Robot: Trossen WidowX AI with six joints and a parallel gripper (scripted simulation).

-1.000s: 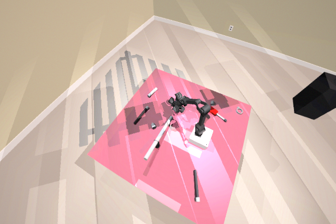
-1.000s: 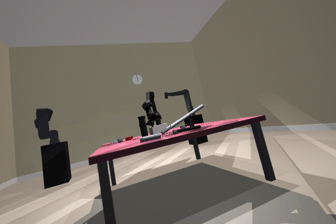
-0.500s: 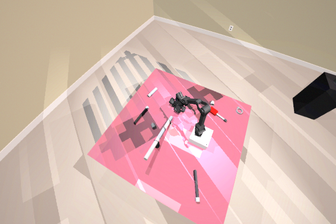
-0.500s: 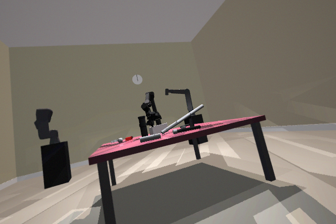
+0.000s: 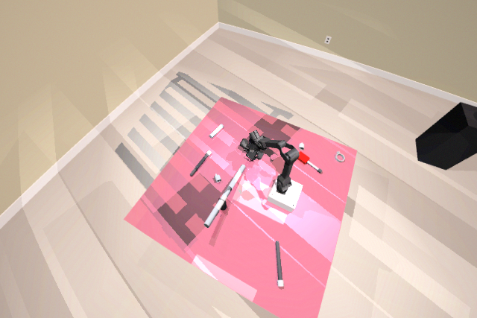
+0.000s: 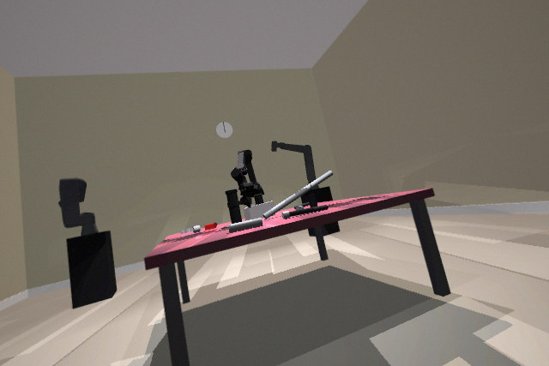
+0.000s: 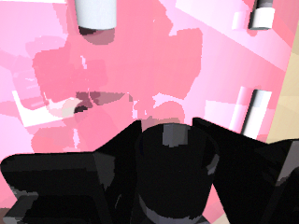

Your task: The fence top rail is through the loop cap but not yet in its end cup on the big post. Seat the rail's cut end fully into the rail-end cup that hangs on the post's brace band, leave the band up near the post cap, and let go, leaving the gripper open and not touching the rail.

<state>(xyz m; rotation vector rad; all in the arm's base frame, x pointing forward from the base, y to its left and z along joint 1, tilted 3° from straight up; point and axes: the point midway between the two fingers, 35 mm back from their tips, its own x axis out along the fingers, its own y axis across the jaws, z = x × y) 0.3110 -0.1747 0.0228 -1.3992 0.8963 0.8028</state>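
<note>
My gripper tip is now 30 mm below the rail-end cup, 20 mm to the left of it and 20 mm past it. The rest, counted from my gripper tip: short tube (320 mm ahead, 140 mm to the right, 80 mm below); then short dark post (410 mm to the left, 10 mm above).
</note>
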